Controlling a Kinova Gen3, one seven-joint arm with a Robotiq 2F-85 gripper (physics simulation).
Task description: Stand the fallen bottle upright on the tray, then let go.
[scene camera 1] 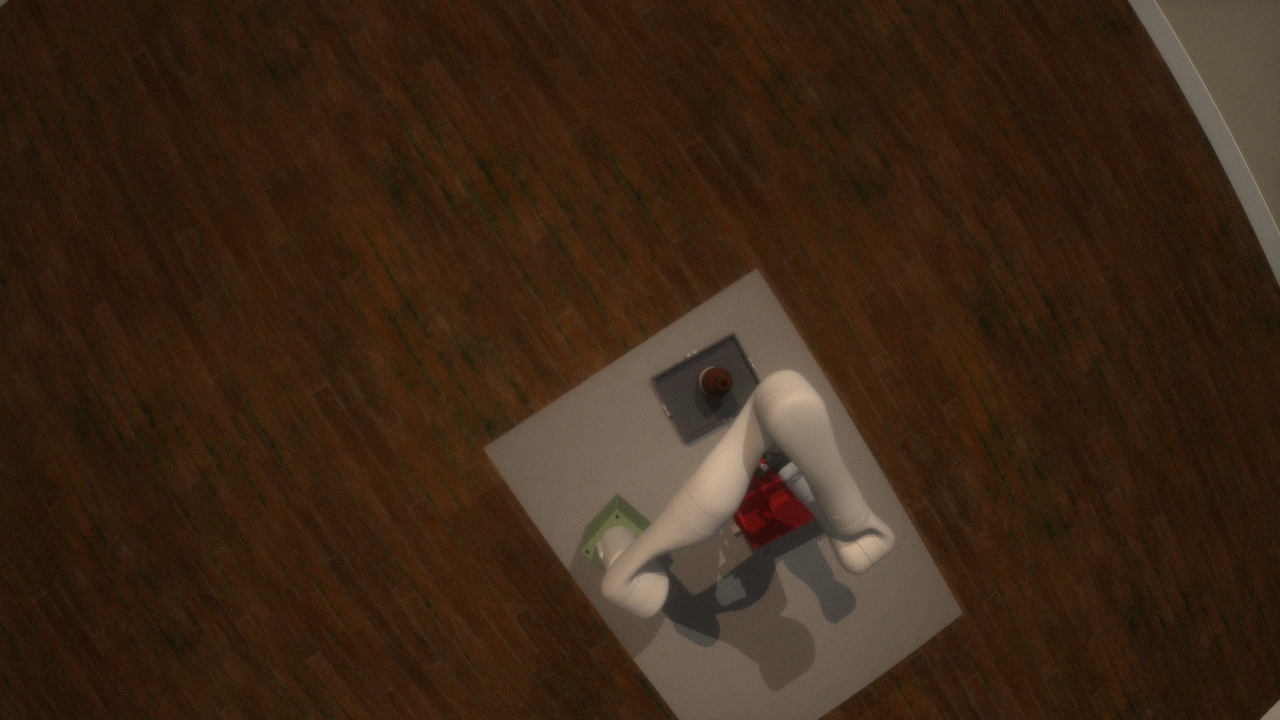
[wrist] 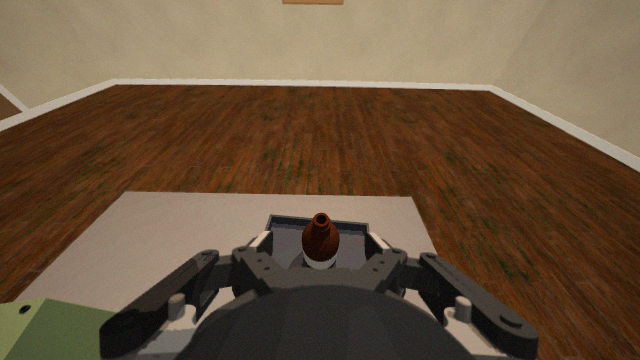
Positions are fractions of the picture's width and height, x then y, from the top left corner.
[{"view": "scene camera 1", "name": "brown bottle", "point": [0.56,0.53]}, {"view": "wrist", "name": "my gripper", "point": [0.50,0.67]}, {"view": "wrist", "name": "brown bottle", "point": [0.50,0.67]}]
